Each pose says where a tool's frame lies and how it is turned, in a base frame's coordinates. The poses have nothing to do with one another.
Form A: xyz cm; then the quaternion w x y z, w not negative.
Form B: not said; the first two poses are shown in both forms.
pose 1, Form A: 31.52 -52.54 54.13 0.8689 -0.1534 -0.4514 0.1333
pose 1, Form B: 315.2 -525.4 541.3 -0.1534 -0.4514 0.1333 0.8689
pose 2, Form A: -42.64 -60.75 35.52 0.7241 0.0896 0.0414 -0.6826
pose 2, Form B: -426.4 -607.5 355.2 0.0896 0.0414 -0.6826 0.7241
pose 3, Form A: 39.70 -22.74 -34.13 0.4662 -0.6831 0.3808 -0.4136
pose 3, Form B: 397.0 -227.4 -341.3 -0.6831 0.3808 -0.4136 0.4662
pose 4, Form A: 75.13 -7.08 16.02 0.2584 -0.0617 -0.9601 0.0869
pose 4, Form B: 751.3 -70.8 160.2 -0.0617 -0.9601 0.0869 0.2584
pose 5, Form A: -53.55 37.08 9.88 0.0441 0.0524 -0.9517 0.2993
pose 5, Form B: -535.5 370.8 98.8 0.0524 -0.9517 0.2993 0.0441
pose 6, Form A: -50.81 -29.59 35.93 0.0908 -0.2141 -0.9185 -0.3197
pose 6, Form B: -508.1 -295.9 359.3 -0.2141 -0.9185 -0.3197 0.0908
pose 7, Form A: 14.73 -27.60 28.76 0.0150 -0.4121 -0.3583 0.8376
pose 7, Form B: 147.3 -276.0 287.6 -0.4121 -0.3583 0.8376 0.0150
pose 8, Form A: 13.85 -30.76 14.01 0.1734 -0.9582 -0.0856 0.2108
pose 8, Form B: 138.5 -307.6 140.1 -0.9582 -0.0856 0.2108 0.1734
